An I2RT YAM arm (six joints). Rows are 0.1 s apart.
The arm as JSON. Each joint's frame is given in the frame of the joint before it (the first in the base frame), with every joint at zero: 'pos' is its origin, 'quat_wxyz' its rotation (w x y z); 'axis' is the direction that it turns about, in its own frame. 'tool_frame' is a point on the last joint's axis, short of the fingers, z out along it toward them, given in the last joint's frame.
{
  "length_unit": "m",
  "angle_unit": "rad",
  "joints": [
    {
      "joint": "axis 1",
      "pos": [
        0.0,
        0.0,
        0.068
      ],
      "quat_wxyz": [
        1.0,
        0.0,
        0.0,
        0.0
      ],
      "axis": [
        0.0,
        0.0,
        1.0
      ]
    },
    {
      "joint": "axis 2",
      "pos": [
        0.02,
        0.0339,
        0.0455
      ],
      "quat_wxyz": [
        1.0,
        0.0,
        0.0,
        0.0
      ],
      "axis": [
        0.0,
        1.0,
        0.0
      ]
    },
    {
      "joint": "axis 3",
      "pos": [
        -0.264,
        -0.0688,
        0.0
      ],
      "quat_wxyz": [
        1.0,
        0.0,
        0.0,
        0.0
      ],
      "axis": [
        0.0,
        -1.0,
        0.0
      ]
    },
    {
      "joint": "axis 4",
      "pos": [
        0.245,
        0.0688,
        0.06
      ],
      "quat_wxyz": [
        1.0,
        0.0,
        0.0,
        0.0
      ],
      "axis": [
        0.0,
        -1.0,
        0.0
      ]
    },
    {
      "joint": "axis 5",
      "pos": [
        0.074,
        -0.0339,
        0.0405
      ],
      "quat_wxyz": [
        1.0,
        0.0,
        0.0,
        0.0
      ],
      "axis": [
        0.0,
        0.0,
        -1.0
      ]
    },
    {
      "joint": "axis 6",
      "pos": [
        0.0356,
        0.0,
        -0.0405
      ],
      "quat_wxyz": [
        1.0,
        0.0,
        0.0,
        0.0
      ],
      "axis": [
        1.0,
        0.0,
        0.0
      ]
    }
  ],
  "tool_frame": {
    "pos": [
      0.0,
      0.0,
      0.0
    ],
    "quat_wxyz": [
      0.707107,
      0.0,
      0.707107,
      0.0
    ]
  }
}
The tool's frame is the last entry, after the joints.
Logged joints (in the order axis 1, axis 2, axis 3, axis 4, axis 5, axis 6), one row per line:
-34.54 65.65 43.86 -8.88 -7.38 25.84
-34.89 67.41 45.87 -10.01 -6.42 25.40
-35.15 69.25 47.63 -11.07 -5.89 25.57
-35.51 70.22 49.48 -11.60 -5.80 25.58
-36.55 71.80 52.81 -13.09 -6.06 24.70
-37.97 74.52 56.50 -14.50 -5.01 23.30
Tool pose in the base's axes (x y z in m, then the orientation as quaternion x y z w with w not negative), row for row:
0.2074 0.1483 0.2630 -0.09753 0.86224 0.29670 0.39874
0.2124 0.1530 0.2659 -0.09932 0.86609 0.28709 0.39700
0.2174 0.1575 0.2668 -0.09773 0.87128 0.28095 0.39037
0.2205 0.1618 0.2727 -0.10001 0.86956 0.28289 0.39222
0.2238 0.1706 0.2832 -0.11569 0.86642 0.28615 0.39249
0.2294 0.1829 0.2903 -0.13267 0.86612 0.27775 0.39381
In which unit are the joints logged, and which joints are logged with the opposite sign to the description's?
The joints are logged in degrees. Opposite sign: axis 1.
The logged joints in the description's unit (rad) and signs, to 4 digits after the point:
0.6028 1.1458 0.7655 -0.1550 -0.1288 0.4510
0.6089 1.1765 0.8006 -0.1747 -0.1121 0.4433
0.6135 1.2086 0.8313 -0.1932 -0.1028 0.4463
0.6198 1.2256 0.8636 -0.2025 -0.1012 0.4465
0.6379 1.2531 0.9217 -0.2285 -0.1058 0.4311
0.6627 1.3006 0.9861 -0.2531 -0.0874 0.4067

